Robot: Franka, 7 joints.
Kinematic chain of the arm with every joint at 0, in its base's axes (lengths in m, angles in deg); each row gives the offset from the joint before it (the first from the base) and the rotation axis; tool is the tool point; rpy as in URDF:
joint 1: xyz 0 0 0.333 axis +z
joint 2: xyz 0 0 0 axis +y
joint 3: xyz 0 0 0.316 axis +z
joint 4: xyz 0.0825 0 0 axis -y
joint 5: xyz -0.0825 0 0.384 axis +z
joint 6: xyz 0 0 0 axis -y
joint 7: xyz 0.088 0 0 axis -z
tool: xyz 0 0 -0.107 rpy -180 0 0
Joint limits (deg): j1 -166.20..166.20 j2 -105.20..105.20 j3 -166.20..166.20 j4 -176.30..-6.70 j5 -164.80..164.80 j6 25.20..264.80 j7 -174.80..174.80
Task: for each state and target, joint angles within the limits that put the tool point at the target. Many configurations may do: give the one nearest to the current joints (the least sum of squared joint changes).
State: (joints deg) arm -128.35 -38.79 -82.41 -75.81 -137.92 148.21 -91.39
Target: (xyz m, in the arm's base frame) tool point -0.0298 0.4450 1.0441
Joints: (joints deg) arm -141.74 -31.09 -68.58 -44.91 -137.26 144.48 -91.39
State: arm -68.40 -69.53 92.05 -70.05 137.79 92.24 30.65
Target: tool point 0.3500 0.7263 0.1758
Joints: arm -85.66 -91.62 101.44 -58.21 140.39 102.38 30.65
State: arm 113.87 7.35 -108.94 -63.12 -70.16 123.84 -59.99
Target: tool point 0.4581 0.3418 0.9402
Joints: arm 85.40 33.23 -91.53 -49.80 -70.80 138.15 -59.99
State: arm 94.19 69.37 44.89 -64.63 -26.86 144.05 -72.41
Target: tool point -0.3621 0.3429 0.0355
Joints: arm 86.41 60.17 44.30 -116.10 -24.67 123.21 -72.41
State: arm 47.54 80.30 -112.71 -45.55 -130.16 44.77 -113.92
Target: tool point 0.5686 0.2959 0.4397
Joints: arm 57.11 100.40 -105.00 -73.98 -111.43 25.20 -113.92
